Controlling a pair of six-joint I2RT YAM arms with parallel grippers.
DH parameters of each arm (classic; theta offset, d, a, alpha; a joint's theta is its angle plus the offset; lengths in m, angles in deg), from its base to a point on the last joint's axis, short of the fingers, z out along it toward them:
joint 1: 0 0.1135 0.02 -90
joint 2: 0 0 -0.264 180
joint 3: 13.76 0 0.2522 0
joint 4: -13.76 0 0.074 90
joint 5: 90 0 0 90
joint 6: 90 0.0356 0 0
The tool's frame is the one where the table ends.
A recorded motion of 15 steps. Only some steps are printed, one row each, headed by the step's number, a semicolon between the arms.
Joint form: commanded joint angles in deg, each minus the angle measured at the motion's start. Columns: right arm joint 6, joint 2, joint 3, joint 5, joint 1, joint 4; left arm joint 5, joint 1, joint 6, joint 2, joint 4, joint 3.
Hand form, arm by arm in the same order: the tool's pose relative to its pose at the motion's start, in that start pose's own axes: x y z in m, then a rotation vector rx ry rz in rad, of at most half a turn. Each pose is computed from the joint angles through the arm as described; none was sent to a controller.
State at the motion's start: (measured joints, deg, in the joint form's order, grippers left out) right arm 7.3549 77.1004 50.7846 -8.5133 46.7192 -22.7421; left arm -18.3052 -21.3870 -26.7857 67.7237 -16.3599 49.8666
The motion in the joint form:
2: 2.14 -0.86 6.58 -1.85 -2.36 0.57; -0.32 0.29 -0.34 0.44 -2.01 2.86
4: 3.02 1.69 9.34 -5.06 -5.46 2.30; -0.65 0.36 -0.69 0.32 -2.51 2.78
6: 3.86 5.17 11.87 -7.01 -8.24 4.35; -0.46 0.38 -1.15 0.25 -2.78 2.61
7: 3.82 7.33 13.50 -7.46 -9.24 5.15; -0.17 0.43 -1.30 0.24 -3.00 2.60
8: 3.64 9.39 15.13 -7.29 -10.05 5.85; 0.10 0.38 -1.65 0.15 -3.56 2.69
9: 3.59 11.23 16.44 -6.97 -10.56 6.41; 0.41 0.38 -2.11 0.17 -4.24 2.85
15: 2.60 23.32 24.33 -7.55 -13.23 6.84; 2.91 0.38 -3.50 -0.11 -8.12 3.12
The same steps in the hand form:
2: -0.0373 -0.0024 -0.0255 -0.0240 -0.1407 0.0431; -0.0116 -0.0026 -0.0038 -0.0060 -0.0097 -0.0109
4: -0.0533 -0.0159 -0.0242 -0.0475 -0.1778 0.0845; -0.0108 -0.0015 -0.0041 -0.0156 -0.0058 -0.0151
6: -0.0670 -0.0314 -0.0170 -0.0509 -0.2034 0.1240; -0.0096 -0.0010 -0.0040 -0.0157 0.0010 -0.0213
7: -0.0743 -0.0383 -0.0116 -0.0469 -0.2114 0.1330; -0.0092 -0.0007 -0.0040 -0.0136 0.0064 -0.0232
8: -0.0814 -0.0447 -0.0063 -0.0342 -0.2199 0.1384; -0.0088 -0.0007 -0.0047 -0.0117 0.0143 -0.0268
9: -0.0865 -0.0497 -0.0006 -0.0224 -0.2234 0.1440; -0.0084 -0.0006 -0.0050 -0.0111 0.0247 -0.0320
15: -0.1054 -0.0812 0.0446 0.0061 -0.1709 0.1761; -0.0032 0.0010 -0.0073 0.0003 0.0945 -0.0401

